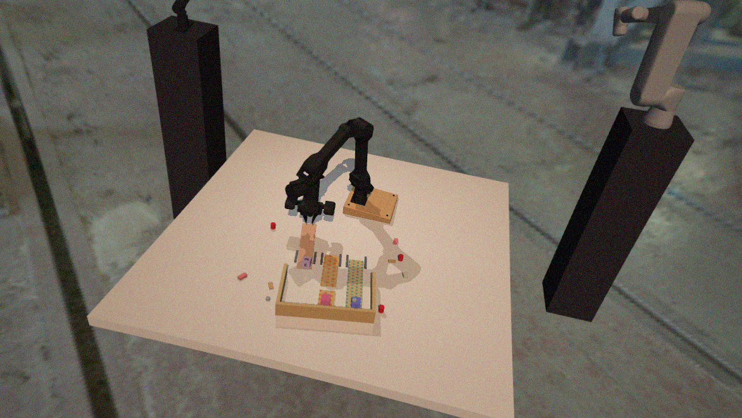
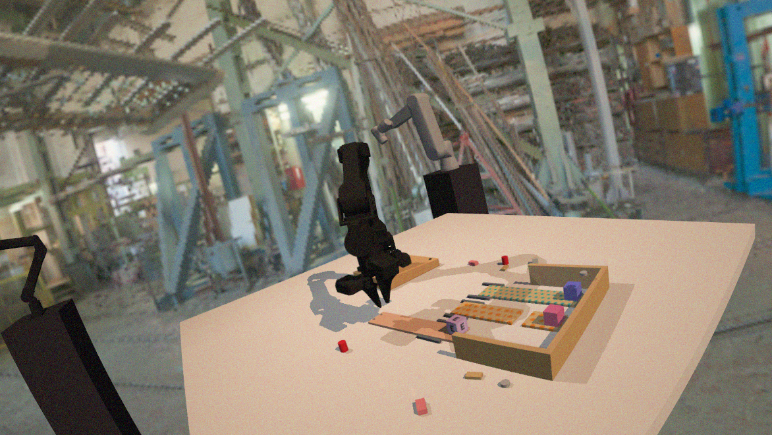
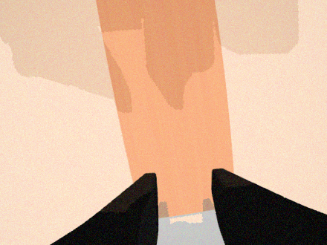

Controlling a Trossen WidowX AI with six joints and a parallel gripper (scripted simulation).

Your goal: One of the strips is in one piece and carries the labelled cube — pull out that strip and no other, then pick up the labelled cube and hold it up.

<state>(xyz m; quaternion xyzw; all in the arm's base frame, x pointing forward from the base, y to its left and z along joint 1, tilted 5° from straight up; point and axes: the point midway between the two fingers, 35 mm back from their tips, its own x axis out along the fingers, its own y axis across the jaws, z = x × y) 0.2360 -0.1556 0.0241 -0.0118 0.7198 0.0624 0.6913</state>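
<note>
Now: the peach strip 9 cm ahead of my gripper tip, 2 cm to the left of it and 4 cm below it. Round my gripper tip: labelled cube 20 cm ahead, 5 cm to the left, 2 cm below.
</note>
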